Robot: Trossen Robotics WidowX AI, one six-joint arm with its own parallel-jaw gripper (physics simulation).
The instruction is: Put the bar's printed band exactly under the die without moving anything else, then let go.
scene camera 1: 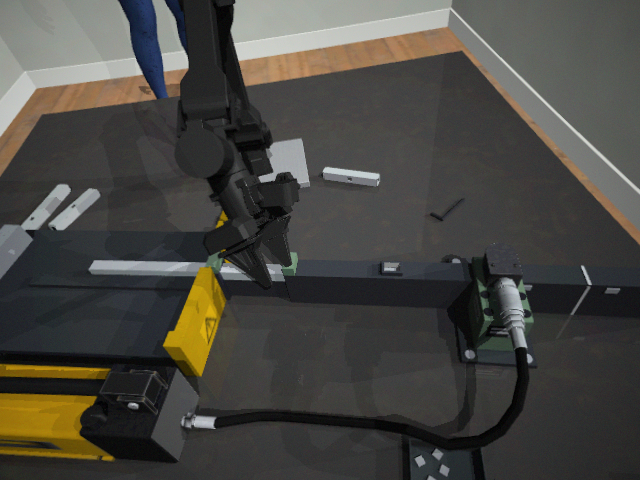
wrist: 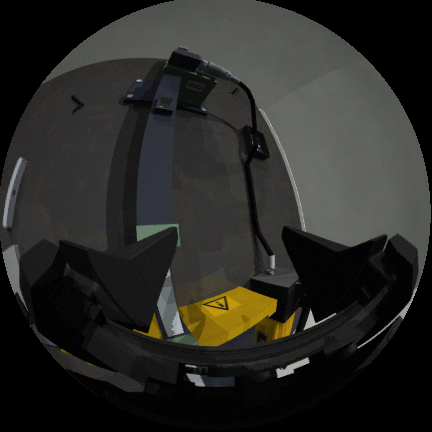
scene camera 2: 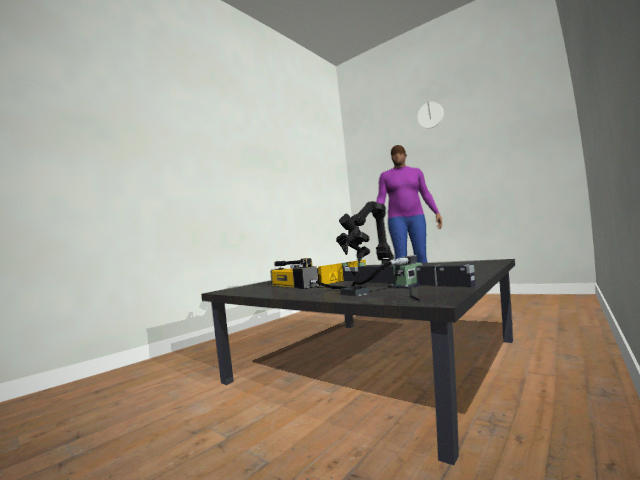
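Pixels of known places: gripper, fingertip midpoint: [scene camera 1: 279, 275] [wrist: 231, 232] [scene camera 2: 353, 258]; arm's base at its link origin: [scene camera 1: 257, 168].
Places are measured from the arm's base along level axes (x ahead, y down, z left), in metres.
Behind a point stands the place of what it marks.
The long pale bar [scene camera 1: 139, 267] {x 0.278, y -0.061, z -0.245 m} [wrist: 170, 306] {x 0.352, y -0.061, z -0.072 m} lies in line with the dark rail [scene camera 1: 336, 271] {x 0.413, y -0.067, z 0.066 m} [wrist: 156, 165] {x 0.406, y -0.067, z 0.061 m}. It passes a green guide [scene camera 1: 214, 261] {x 0.335, y -0.084, z -0.116 m} at the yellow guard and reaches a second green block [scene camera 1: 291, 262] {x 0.391, y -0.092, z 0.002 m} [wrist: 150, 231] {x 0.375, y -0.084, z 0.006 m}. I cannot make out a printed band on it. I cannot tell for certain which part is the die. My gripper [scene camera 1: 279, 274] {x 0.424, y -0.110, z -0.021 m} [scene camera 2: 353, 255] {x 0.424, y -0.110, z -0.021 m} [wrist: 231, 232] {x 0.424, y -0.110, z -0.021 m} is open and empty, above the bar's right end in scene camera 1. In the wrist view, one finger hides part of the bar and overlaps the second green block.
The yellow guard [scene camera 1: 199, 322] {x 0.421, y -0.054, z -0.156 m} [wrist: 230, 315] {x 0.403, y -0.058, z -0.147 m} stands by the guide. A green housing [scene camera 1: 485, 317] {x 0.569, y -0.079, z 0.226 m} [scene camera 2: 404, 274] {x 0.595, y -0.044, z 0.274 m} stands at the rail, cabled to a grey-black box [scene camera 1: 175, 413] {x 0.546, y -0.049, z -0.198 m}. Loose pale bars [scene camera 1: 351, 176] {x 0.128, y -0.009, z 0.190 m} [scene camera 1: 74, 209] {x -0.006, y -0.010, z -0.408 m}, a hex key [scene camera 1: 448, 209] {x 0.297, y 0.002, z 0.331 m} and a small tray [scene camera 1: 454, 449] {x 0.689, y -0.029, z 0.120 m} lie around.
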